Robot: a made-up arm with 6 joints. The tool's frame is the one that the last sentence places.
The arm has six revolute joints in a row. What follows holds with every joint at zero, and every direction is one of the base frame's.
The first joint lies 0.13 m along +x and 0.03 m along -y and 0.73 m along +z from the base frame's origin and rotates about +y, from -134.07 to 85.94 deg.
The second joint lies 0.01 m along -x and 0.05 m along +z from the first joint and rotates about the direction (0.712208, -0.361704, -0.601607), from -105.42 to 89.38 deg.
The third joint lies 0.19 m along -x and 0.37 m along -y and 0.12 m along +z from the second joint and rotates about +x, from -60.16 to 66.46 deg.
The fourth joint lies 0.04 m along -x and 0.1 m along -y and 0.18 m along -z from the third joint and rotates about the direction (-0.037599, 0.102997, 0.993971), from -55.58 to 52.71 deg.
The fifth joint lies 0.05 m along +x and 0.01 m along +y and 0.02 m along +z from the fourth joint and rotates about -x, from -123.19 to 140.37 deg.
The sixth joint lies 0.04 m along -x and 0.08 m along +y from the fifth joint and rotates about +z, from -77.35 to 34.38 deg.
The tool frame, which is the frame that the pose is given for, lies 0.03 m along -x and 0.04 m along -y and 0.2 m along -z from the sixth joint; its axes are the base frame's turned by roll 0, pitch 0 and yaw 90 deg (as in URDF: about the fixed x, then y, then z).
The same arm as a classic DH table. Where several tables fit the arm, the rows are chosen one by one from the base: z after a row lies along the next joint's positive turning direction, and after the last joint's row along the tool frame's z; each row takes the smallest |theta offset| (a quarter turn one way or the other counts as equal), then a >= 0, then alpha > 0; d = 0 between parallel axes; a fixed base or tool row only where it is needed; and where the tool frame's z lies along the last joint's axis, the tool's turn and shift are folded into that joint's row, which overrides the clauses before.
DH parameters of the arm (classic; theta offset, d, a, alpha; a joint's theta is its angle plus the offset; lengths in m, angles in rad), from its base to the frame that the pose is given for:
base (fixed): 0 0.73 0.13 -1.5708
joint 1: -0.8694 -0.0455 0.0317 -1.9409
joint 2: 1.1662 0.0823 0.3789 0.7782
joint 3: 0.4381 -0.3262 0.0809 1.6084
joint 4: 0 -0.1685 -0.0079 1.5332
joint 5: -0.1033 -0.0108 -0.08 -1.5708
joint 6: -0.6435 0 0.05 0
tool (fixed): -2.4981 -0.2 0 0
Joint limits (rad, base to tool): -2.34..1.4999 -1.8399..1.56 -1.05..1.1599 -0.9701..0.92 -2.1501..2.4499 -1.35..0.6

